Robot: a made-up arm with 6 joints.
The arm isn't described. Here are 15 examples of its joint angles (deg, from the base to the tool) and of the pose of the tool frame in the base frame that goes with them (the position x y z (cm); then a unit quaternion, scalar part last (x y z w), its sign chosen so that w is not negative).
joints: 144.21 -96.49 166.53 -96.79 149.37 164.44
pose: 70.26 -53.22 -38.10 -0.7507 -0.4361 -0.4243 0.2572
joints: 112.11 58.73 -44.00 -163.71 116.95 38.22
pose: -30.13 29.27 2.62 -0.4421 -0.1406 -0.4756 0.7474
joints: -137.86 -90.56 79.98 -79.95 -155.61 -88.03
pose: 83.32 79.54 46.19 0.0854 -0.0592 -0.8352 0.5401
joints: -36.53 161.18 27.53 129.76 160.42 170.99
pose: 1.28 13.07 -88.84 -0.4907 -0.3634 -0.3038 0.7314
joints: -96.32 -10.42 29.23 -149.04 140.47 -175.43
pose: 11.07 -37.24 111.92 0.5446 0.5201 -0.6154 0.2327
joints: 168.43 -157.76 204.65 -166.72 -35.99 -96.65
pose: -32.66 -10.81 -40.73 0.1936 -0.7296 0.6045 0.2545
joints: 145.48 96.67 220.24 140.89 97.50 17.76
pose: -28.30 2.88 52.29 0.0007 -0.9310 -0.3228 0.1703
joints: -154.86 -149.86 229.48 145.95 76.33 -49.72
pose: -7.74 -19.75 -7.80 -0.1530 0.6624 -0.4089 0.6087
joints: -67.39 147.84 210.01 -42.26 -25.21 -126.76
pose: 14.93 -69.75 8.50 0.8052 -0.4286 0.2221 0.3445
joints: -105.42 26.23 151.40 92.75 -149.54 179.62
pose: 5.34 16.18 112.89 -0.0170 0.8325 -0.3381 0.4385
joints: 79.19 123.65 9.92 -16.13 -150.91 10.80
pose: 21.77 23.84 -62.57 0.3115 -0.6827 0.3276 0.5740
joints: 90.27 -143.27 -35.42 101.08 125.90 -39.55
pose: -3.05 -71.69 15.30 0.2257 0.9249 -0.2069 0.2254
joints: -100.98 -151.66 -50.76 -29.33 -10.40 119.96
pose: -8.89 34.76 18.78 0.7345 -0.0660 0.6703 0.0828
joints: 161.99 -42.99 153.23 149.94 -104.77 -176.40
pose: 84.28 -43.43 44.47 -0.5078 -0.1295 0.7974 0.2991
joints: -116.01 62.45 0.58 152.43 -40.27 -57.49
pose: -25.43 -87.72 6.78 -0.1930 0.7808 -0.4631 0.3724
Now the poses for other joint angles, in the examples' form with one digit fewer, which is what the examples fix.
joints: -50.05 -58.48 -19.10 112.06 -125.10 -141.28
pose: -10.1 22.3 101.6 -0.042 0.736 0.674 0.048
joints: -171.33 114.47 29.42 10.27 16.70 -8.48
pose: -68.4 7.1 -59.6 0.562 0.038 -0.821 0.090
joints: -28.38 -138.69 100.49 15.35 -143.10 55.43
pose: -66.5 16.6 -76.6 -0.349 -0.597 -0.469 0.549
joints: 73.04 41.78 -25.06 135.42 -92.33 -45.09
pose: 10.1 76.1 24.1 -0.807 -0.266 -0.023 0.526
